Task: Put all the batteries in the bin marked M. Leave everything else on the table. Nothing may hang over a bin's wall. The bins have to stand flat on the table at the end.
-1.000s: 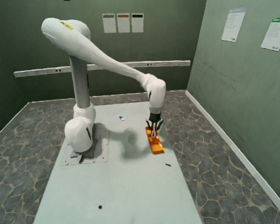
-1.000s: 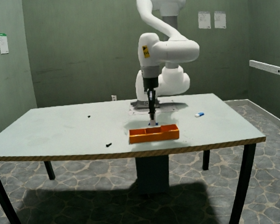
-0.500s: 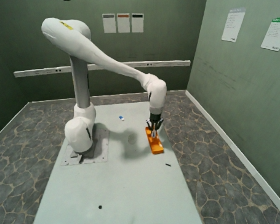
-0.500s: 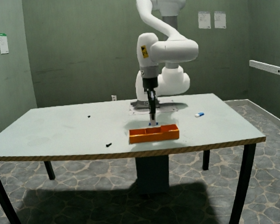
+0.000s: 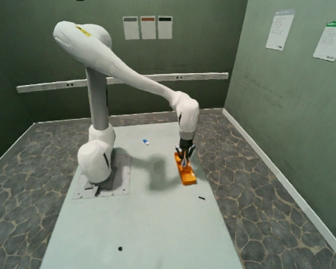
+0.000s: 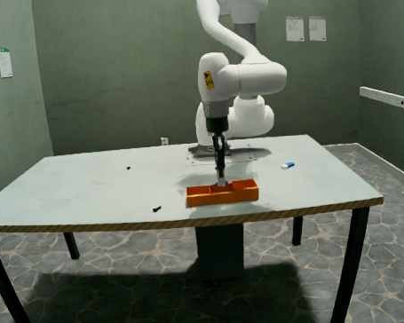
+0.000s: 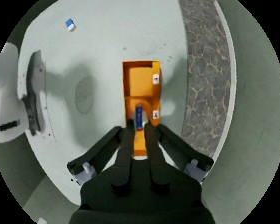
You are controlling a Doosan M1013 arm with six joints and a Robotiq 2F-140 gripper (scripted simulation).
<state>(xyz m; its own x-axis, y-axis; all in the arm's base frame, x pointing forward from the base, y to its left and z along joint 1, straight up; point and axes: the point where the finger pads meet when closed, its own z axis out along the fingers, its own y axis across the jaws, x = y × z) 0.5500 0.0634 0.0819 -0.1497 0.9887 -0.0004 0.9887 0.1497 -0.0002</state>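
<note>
The orange bin is 6 cm below my hand and 1 cm ahead of it. The rest, counted from my hand: black dot-like piece (47 cm to the right, 35 cm behind, 8 cm below); then white object (28 cm to the left, 28 cm behind, 8 cm below).
</note>
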